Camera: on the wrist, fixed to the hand. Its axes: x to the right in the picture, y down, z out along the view.
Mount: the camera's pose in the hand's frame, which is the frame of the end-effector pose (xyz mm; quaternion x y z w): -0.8 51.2 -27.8 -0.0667 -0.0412 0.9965 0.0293
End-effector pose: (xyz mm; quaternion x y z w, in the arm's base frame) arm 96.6 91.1 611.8 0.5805 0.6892 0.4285 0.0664
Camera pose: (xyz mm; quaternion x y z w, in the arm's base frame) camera 118.5 74.0 663.0 -0.7170 0.5896 -0.1008 0.3579
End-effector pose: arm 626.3 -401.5 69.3 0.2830 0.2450 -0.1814 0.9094
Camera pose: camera 640.1 -344.9 71.5 0.1843 -0.3002 0.9056 0.2364
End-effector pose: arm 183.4 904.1 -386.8 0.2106 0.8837 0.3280 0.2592
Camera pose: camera 177.8 926.2 -333.2 -0.8830 0.2165 -0.3182 0.2688
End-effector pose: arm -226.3 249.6 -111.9 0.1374 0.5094 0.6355 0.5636
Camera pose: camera -276.4 243.1 -82.8 -0.5003 0.1876 -0.6086 0.5866
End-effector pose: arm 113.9 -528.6 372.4 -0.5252 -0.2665 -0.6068 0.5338
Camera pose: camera 151.5 -567.6 351.0 -0.3416 0.5340 0.5180 0.5743
